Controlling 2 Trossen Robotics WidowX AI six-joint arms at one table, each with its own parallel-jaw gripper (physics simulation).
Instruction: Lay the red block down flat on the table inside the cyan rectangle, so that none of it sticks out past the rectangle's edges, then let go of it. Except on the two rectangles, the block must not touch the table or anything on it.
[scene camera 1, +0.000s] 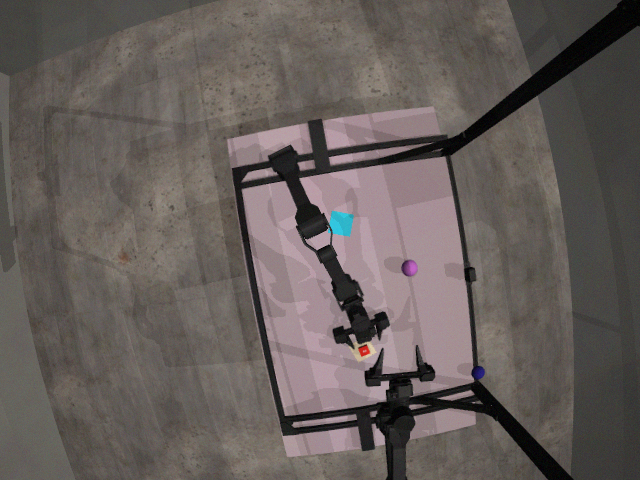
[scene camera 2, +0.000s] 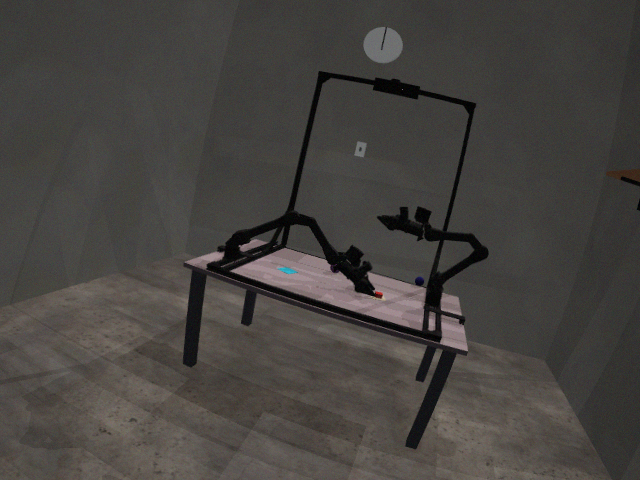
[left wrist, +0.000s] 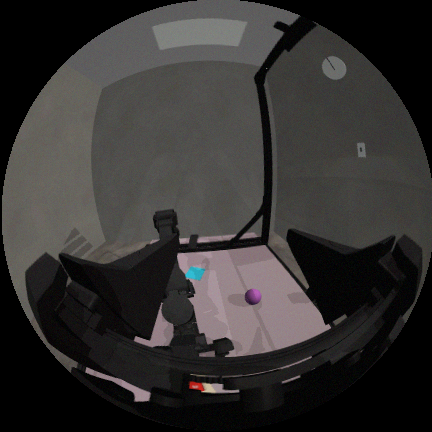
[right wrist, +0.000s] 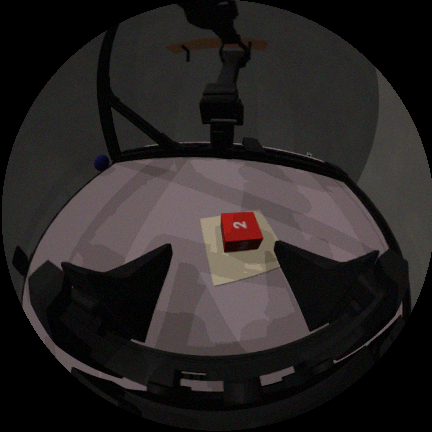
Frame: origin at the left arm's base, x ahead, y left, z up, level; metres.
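Seen in the pictures: left gripper, between the fingertips: (scene camera 1: 400, 346) (scene camera 2: 379, 216) (left wrist: 234, 236); right gripper, between the fingertips: (scene camera 1: 366, 344) (scene camera 2: 374, 292) (right wrist: 223, 247); left arm's base, origin of its link: (scene camera 1: 385, 411) (scene camera 2: 432, 305) (right wrist: 221, 147); right arm's base, origin of its link: (scene camera 1: 285, 162) (scene camera 2: 230, 258).
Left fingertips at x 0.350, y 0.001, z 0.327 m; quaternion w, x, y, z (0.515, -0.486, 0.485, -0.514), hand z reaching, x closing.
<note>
Offsets run from my left fingertips to a thing's top centre. "spot": to the spot under its first point.
The red block {dz -0.327, dx -0.104, dy +0.075 m} (scene camera 1: 364, 350) (scene camera 2: 378, 295) (left wrist: 196, 385) (right wrist: 241, 230), marked 2 on top, lies flat on the cream rectangle {spot: dz -0.345, dx -0.135, dy +0.095 m} (scene camera 1: 358, 358) (right wrist: 220, 272). My right gripper (scene camera 1: 367, 342) (scene camera 2: 373, 293) (right wrist: 223, 247) is open and empty, low beside the block. In the right wrist view the block lies beyond the fingertips, closer to the right-hand finger in the picture. The cyan rectangle {spot: dz -0.345, dx +0.335, dy +0.134 m} (scene camera 1: 341, 223) (scene camera 2: 287, 270) (left wrist: 195, 273) has nothing on it and lies beside the right arm in scene camera 1. My left gripper (scene camera 1: 400, 348) (scene camera 2: 379, 219) (left wrist: 234, 236) is open and empty, high above the table.
A magenta ball {dz -0.291, dx +0.176, dy -0.085 m} (scene camera 1: 409, 267) (left wrist: 253, 296) is right of the right arm in scene camera 1. A dark blue ball {dz -0.295, dx -0.231, dy -0.348 m} (scene camera 1: 478, 372) (scene camera 2: 419, 280) (right wrist: 101, 162) is near the table's lower right corner there. A black frame (scene camera 1: 255, 289) edges the table, with tall posts on one side.
</note>
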